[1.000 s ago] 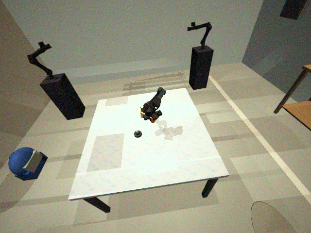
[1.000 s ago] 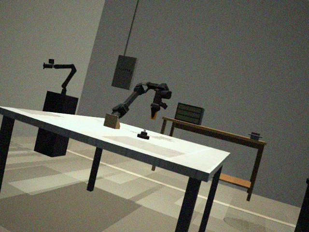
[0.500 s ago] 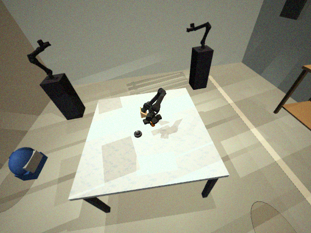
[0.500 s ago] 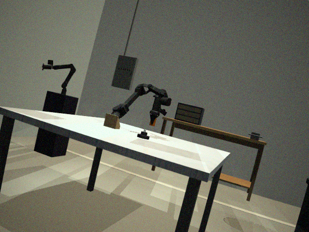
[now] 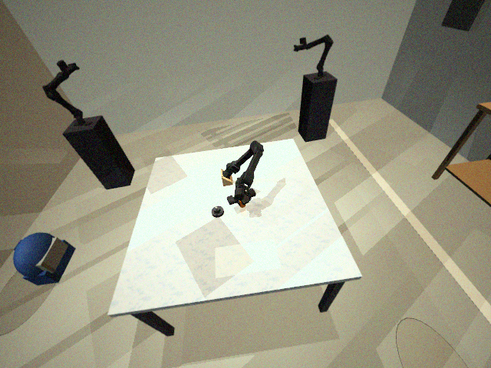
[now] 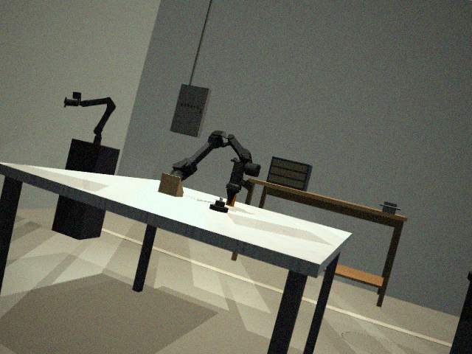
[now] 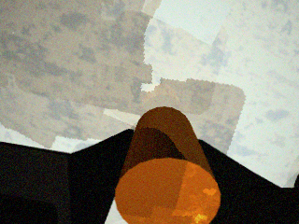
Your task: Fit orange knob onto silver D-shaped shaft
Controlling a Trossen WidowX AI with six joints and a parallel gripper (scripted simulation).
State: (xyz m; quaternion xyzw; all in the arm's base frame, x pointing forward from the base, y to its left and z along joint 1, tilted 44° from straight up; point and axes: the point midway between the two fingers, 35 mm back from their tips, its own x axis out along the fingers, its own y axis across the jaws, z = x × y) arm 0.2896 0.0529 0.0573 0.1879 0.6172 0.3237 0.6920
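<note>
The orange knob is 30 mm above my gripper tip. Also, from my gripper tip: round dark pedestal 10 mm ahead, 180 mm to the right.
</note>
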